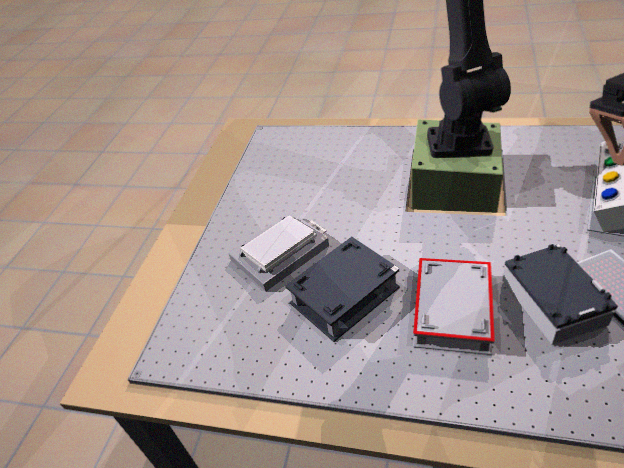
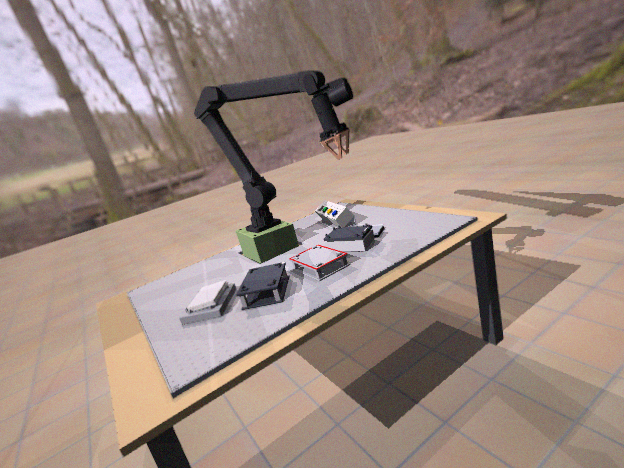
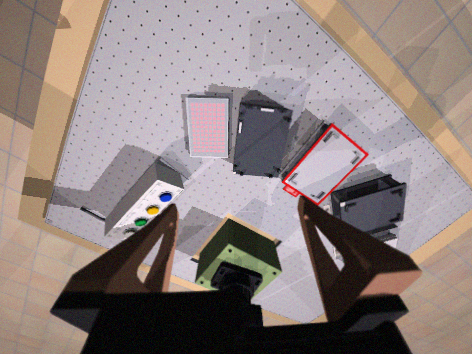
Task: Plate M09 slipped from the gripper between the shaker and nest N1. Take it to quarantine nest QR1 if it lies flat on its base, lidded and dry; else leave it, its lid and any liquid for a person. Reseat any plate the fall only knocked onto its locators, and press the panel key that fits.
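Places are measured from the arm's base along level axes (x back, y right, z up), in millimetres.
Pixels of known places: gripper, between the fingertips: point(image 2: 343, 156) point(image 3: 237, 205); arm's base, origin of its link: point(image 1: 458, 144) point(image 2: 263, 226) point(image 3: 236, 278).
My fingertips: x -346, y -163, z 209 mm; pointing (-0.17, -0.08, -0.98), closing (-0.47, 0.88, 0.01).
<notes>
For each thing: its top centre in the pictures, then the offset to it from my fingertips. "spot": a spot on its surface instead.
- plate with a pink well grid, centre of its top: point(image 1: 618, 281) point(image 3: 208, 129) point(image 2: 363, 229) dx +24, dy -47, dz -286 mm
- grey unit with a dark top, a spot on its surface: point(image 1: 559, 284) point(image 3: 262, 142) point(image 2: 349, 232) spot: dx -6, dy +61, dz -248 mm
- red-edged nest QR1, centre of its top: point(image 1: 454, 293) point(image 3: 325, 169) point(image 2: 316, 254) dx -7, dy +224, dz -256 mm
- key panel, centre of its top: point(image 3: 134, 215) point(image 2: 331, 204) dx +252, dy -129, dz -219 mm
- dark raised nest, centre of its top: point(image 1: 341, 274) point(image 2: 261, 275) point(image 3: 374, 214) dx +39, dy +409, dz -244 mm
- white-topped plate, centre of its top: point(image 1: 277, 237) point(image 2: 207, 292) dx +154, dy +536, dz -256 mm
- low grey block, centre of its top: point(image 1: 277, 241) point(image 2: 207, 296) dx +158, dy +539, dz -269 mm
A plate with a pink well grid point(image 1: 607, 274) point(image 2: 379, 230) point(image 3: 208, 127) lies on the pegboard beside a grey unit with a dark top point(image 1: 559, 284) point(image 2: 347, 234) point(image 3: 262, 140). It looks flat, wells up; lid and liquid cannot be made out. The red-edged nest QR1 point(image 1: 453, 297) point(image 2: 318, 255) point(image 3: 326, 165) holds no plate. The key panel point(image 1: 610, 214) point(image 2: 343, 215) point(image 3: 135, 200) has blue point(image 3: 165, 197), yellow point(image 3: 153, 210) and green point(image 3: 141, 222) keys. My gripper point(image 2: 343, 155) point(image 3: 237, 205) is open and empty, high above the table on the panel side.
A dark raised nest point(image 1: 342, 279) point(image 2: 262, 279) point(image 3: 370, 205) stands beside the red-edged nest, with no plate on top. Beyond it, a white-topped plate point(image 1: 279, 241) point(image 2: 207, 297) sits on a low grey block point(image 1: 297, 266) point(image 2: 201, 316). The arm stands on a green base point(image 1: 456, 188) point(image 2: 269, 244) point(image 3: 240, 245).
</notes>
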